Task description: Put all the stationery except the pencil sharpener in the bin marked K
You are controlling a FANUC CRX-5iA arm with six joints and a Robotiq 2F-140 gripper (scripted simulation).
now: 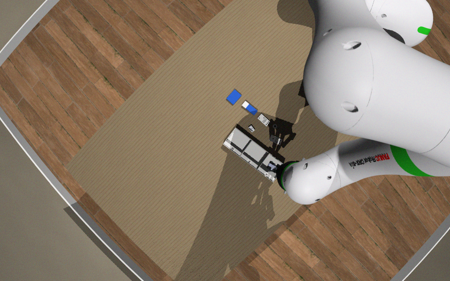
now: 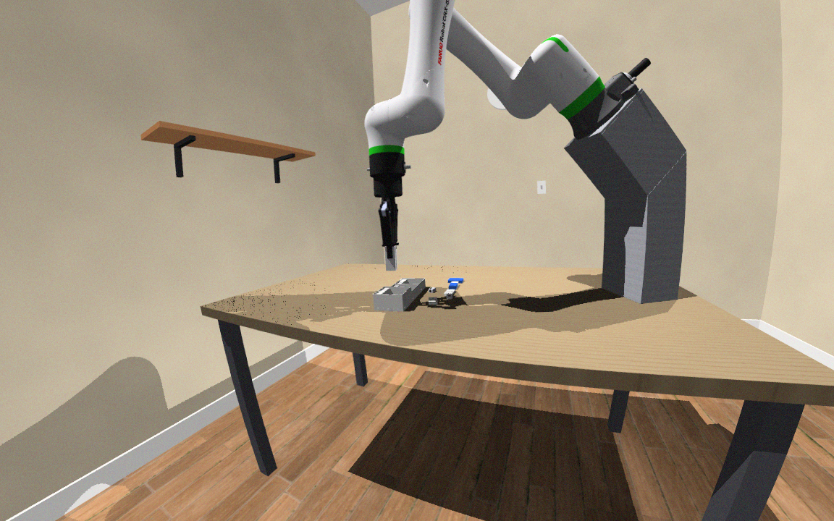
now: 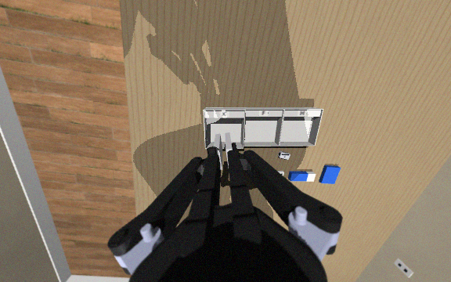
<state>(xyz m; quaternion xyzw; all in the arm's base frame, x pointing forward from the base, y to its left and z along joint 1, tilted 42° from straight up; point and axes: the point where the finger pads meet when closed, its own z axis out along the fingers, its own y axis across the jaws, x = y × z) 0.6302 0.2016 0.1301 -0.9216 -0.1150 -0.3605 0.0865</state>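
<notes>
My hand is 80 mm past the white eraser, 250 mm to the left of it and 130 mm above it. Round my hand: grey bin 20 mm ahead, 80 mm to the right, 110 mm below; then silver pencil sharpener 30 mm behind, 170 mm to the right, 130 mm below; then small dark ring 120 mm behind, 120 mm to the right, 130 mm below.
</notes>
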